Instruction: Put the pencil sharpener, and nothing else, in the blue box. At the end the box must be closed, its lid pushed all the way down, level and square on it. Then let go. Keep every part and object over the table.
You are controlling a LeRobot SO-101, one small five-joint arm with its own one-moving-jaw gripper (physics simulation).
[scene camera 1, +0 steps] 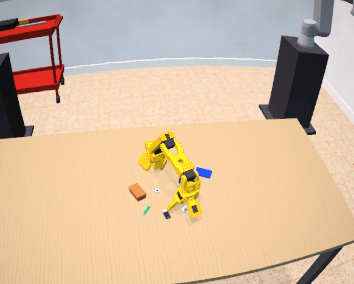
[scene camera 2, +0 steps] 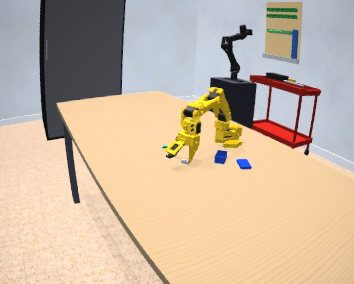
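Seen in the pictures: hand, tool point: (scene camera 2: 188,161); arm's base, link origin: (scene camera 1: 153,166) (scene camera 2: 224,144).
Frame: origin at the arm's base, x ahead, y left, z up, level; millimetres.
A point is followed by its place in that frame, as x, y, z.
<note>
The small silver-grey sharpener (scene camera 1: 184,209) {238, 80, 11} (scene camera 2: 185,161) {236, 88, 10} lies on the table. My gripper (scene camera 1: 181,210) {228, 95, 11} (scene camera 2: 180,158) {228, 95, 11} is open with its jaws wide apart, low over the table, and the sharpener lies between or just below the jaws; the exact height is hard to tell. The blue box (scene camera 2: 220,157) {131, 137, 23} stands open on the table, nearer the arm's base; in scene camera 1 the arm hides most of it. The flat blue lid (scene camera 1: 204,172) {67, 189, 9} (scene camera 2: 244,164) {72, 197, 10} lies on the table beside the box, apart from it.
A black stick with a pale end (scene camera 1: 166,214) {250, 14, 7} lies near one jaw tip. A green piece (scene camera 1: 146,210) {225, -53, 8} (scene camera 2: 165,146) {232, -56, 8}, a small white round piece (scene camera 1: 157,191) {140, -2, 8} and an orange-brown block (scene camera 1: 137,192) {152, -76, 25} lie on the table (scene camera 1: 75,200) {155, -318, 0} to the left in scene camera 1.
</note>
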